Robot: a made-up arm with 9 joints. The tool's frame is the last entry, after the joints. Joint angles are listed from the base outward.
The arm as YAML. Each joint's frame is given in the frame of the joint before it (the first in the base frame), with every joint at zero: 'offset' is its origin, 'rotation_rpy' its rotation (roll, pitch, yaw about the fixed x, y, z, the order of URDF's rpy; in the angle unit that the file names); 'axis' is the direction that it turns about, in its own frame. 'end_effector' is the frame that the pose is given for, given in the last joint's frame.
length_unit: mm
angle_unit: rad
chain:
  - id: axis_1
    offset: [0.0, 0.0, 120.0]
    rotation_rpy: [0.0, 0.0, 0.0]
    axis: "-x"
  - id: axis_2
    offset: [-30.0, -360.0, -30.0]
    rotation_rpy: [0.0, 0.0, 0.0]
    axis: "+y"
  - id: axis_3
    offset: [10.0, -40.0, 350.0]
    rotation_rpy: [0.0, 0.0, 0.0]
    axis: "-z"
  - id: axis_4
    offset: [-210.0, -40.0, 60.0]
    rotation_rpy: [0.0, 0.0, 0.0]
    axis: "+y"
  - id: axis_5
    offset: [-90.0, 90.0, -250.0]
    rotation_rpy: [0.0, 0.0, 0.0]
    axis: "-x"
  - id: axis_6
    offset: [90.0, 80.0, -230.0]
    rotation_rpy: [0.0, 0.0, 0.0]
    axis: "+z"
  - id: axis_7
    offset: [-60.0, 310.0, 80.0]
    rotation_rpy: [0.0, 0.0, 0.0]
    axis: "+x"
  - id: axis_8
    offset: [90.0, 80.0, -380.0]
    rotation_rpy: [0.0, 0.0, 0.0]
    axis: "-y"
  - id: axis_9
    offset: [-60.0, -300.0, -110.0]
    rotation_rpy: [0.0, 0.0, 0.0]
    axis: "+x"
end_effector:
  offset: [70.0, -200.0, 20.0]
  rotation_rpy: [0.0, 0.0, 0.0]
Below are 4 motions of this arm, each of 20 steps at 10 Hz.
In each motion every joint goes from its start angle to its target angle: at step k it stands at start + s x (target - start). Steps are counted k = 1, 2, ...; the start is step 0. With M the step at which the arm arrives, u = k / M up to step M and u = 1 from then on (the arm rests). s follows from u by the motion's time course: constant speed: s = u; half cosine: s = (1 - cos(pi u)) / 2; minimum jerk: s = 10 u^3 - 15 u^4 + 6 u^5.
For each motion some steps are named. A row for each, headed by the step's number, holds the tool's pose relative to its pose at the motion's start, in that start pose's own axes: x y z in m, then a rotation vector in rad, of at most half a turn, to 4 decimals.
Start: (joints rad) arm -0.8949 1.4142 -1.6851 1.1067 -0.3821 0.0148 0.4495 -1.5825 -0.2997
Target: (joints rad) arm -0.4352 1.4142 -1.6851 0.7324 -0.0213 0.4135 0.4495 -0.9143 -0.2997
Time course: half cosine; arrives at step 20
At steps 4, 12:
4: 0.0232 0.0224 0.0361 -0.0420 -0.0789 -0.0202
12: 0.1086 0.1468 0.2706 -0.2431 -0.5592 -0.1385

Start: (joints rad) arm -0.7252 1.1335 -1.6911 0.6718 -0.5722 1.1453 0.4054 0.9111 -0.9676
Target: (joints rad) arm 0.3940 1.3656 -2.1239 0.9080 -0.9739 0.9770 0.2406 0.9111 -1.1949
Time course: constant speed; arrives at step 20
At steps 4, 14, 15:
4: 0.1411 0.2306 0.0326 -0.0354 0.0146 -0.2446
14: 0.6602 0.6129 0.0705 -0.1195 0.0628 -0.8454
15: 0.7195 0.6335 0.0718 -0.1269 0.0688 -0.9042

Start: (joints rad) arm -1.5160 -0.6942 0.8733 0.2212 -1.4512 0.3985 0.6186 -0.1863 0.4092
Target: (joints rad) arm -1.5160 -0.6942 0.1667 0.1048 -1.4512 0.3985 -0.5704 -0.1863 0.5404
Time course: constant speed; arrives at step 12
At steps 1, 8, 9, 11, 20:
1: -0.0621 -0.0170 0.0523 -0.0735 0.0385 -0.0527
8: -0.3551 0.0442 0.5183 -0.5897 0.3834 -0.2945
9: -0.3672 0.0736 0.5897 -0.6619 0.4407 -0.3088
11: -0.3652 0.1420 0.7269 -0.8036 0.5591 -0.3207
20: -0.3514 0.1798 0.7910 -0.8727 0.6195 -0.3181

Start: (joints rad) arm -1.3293 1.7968 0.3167 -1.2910 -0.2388 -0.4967 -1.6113 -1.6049 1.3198
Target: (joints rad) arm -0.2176 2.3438 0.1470 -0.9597 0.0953 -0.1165 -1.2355 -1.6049 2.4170
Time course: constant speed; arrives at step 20
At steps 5, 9, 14, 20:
5: 0.0463 -0.0267 -0.0347 0.2154 -0.2474 -0.0859
9: 0.0963 -0.0607 -0.0417 0.3497 -0.4344 -0.1408
14: 0.1539 -0.1282 -0.0271 0.4769 -0.6459 -0.2078
20: 0.1860 -0.2455 0.0071 0.5910 -0.8618 -0.3092

